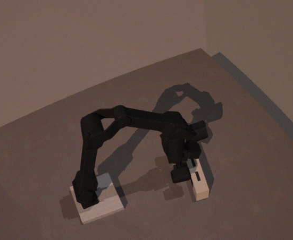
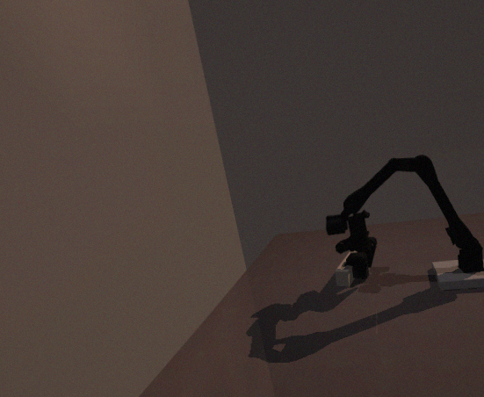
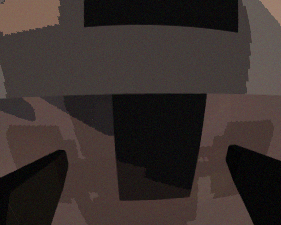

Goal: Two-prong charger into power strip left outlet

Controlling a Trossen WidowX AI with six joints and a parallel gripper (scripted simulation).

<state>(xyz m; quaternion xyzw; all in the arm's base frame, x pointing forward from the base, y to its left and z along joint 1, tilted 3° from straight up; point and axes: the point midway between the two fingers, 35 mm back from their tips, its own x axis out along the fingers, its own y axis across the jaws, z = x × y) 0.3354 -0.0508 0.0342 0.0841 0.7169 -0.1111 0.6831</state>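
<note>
My gripper tip is now 30 mm short of the dark charger, 10 mm to the left of it and 10 mm below it.
</note>
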